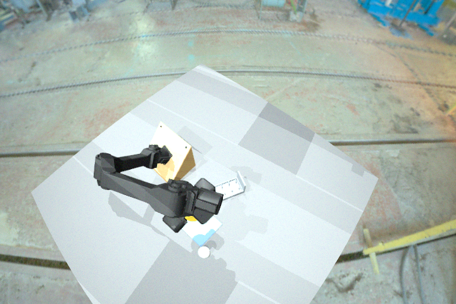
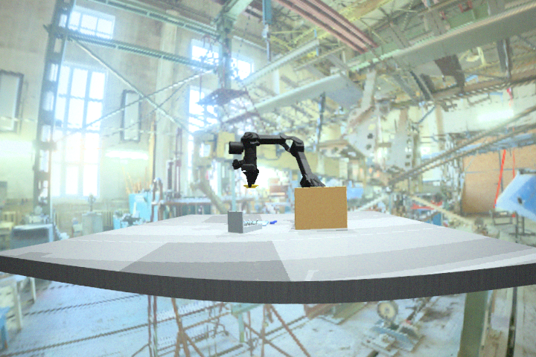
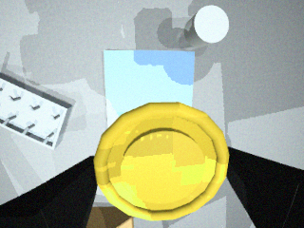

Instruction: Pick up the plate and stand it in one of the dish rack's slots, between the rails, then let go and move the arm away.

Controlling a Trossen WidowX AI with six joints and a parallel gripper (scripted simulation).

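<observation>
My gripper tip is now 40 mm past the grey dish rack, 190 mm to the right of it and 150 mm above it. From my gripper tip the other things lie so: white cup: 120 mm ahead, 60 mm to the right, 150 mm below; then yellow plate: 10 mm above; then blue mat: 170 mm below.
</observation>
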